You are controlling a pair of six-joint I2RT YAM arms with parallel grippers.
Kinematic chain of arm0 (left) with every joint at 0, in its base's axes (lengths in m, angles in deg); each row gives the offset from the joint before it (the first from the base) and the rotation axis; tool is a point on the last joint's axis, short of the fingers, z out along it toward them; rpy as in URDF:
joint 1: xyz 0 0 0.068 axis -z
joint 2: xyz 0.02 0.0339 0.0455 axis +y
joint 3: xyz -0.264 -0.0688 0 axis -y
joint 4: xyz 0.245 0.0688 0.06 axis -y
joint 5: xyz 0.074 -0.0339 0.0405 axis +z
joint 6: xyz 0.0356 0 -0.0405 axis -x
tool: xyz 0 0 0 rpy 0 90 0
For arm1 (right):
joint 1: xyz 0 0 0.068 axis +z
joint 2: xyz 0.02 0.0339 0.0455 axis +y
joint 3: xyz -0.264 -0.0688 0 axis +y
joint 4: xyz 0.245 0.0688 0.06 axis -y
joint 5: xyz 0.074 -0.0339 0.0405 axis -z
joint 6: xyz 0.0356 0 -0.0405 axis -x
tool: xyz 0 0 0 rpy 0 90 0
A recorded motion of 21 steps. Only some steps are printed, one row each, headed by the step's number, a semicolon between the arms.
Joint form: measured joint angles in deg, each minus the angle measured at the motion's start. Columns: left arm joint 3, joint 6, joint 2, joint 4, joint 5, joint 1; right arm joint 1, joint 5, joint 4, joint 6, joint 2, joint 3.
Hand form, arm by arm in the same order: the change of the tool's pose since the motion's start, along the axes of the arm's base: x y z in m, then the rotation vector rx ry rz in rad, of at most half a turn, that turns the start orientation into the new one. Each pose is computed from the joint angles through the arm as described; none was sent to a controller.
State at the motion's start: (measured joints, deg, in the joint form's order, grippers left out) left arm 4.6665 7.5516 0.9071 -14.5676 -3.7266 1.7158; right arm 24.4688 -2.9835 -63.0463 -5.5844 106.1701 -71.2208
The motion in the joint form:
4: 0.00 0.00 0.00 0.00 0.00 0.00; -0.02 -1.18 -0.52 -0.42 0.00 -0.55
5: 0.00 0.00 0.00 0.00 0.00 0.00; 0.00 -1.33 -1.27 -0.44 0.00 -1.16
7: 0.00 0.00 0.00 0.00 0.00 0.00; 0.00 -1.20 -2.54 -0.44 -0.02 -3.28
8: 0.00 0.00 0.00 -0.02 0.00 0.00; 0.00 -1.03 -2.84 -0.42 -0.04 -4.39
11: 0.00 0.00 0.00 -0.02 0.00 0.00; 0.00 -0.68 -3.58 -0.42 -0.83 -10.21
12: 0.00 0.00 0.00 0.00 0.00 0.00; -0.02 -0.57 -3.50 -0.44 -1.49 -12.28
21: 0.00 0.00 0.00 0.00 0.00 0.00; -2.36 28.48 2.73 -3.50 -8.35 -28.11
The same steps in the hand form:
4: 0.0000 0.0000 0.0000 0.0000 0.0000 0.0000; 0.0006 0.0010 0.0023 0.0177 0.0080 -0.0105
5: 0.0000 0.0000 0.0000 0.0000 0.0000 0.0000; 0.0011 0.0014 0.0049 0.0189 0.0113 -0.0108
7: 0.0000 0.0000 0.0000 0.0000 0.0000 0.0000; 0.0053 0.0033 0.0136 0.0233 -0.0035 -0.0104
8: 0.0000 0.0000 0.0000 0.0000 0.0003 0.0000; 0.0081 0.0044 0.0181 0.0267 -0.0178 -0.0095
11: 0.0000 0.0000 0.0000 0.0000 0.0003 0.0000; 0.0213 0.0102 0.0467 0.0640 -0.1134 -0.0082
12: 0.0000 0.0000 0.0000 0.0000 0.0000 0.0000; 0.0253 0.0118 0.0595 0.0827 -0.1588 -0.0085
21: 0.0000 0.0000 0.0000 0.0000 0.0000 0.0000; 0.0494 -0.0124 0.1833 -0.1754 -0.8179 -0.2012

